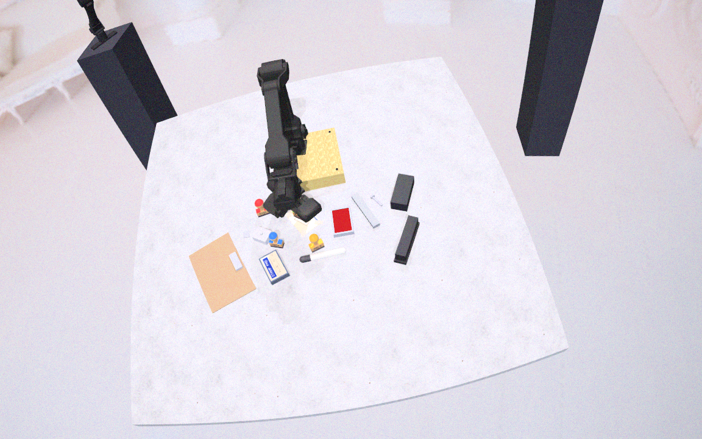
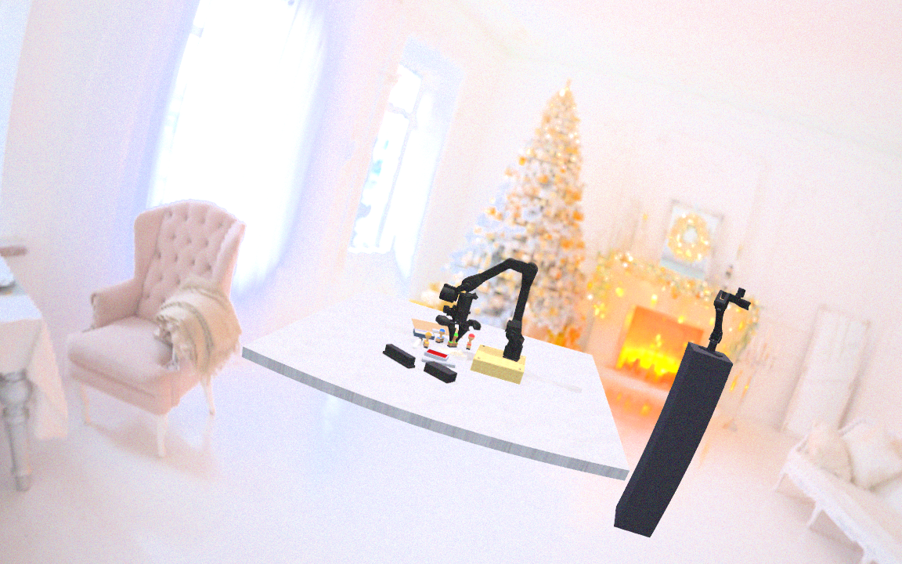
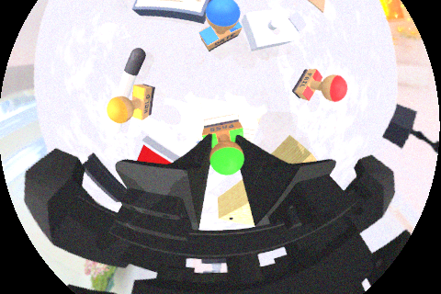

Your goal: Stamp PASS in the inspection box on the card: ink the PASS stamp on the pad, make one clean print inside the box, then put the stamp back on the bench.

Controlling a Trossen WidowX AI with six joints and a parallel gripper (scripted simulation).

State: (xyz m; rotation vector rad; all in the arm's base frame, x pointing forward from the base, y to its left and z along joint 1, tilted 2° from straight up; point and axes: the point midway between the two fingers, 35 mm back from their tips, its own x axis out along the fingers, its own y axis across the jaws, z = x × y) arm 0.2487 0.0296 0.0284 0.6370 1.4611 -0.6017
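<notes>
Now: gripper tip 50 mm above the cream card and 10 mm past it. Also, from my gripper tip: orange-knobbed stamp: 90 mm ahead, 50 mm to the left, 30 mm below; blue-knobbed stamp: 80 mm ahead, 70 mm to the right, 30 mm below; green-knobbed stamp: right at my gripper tip.
</notes>
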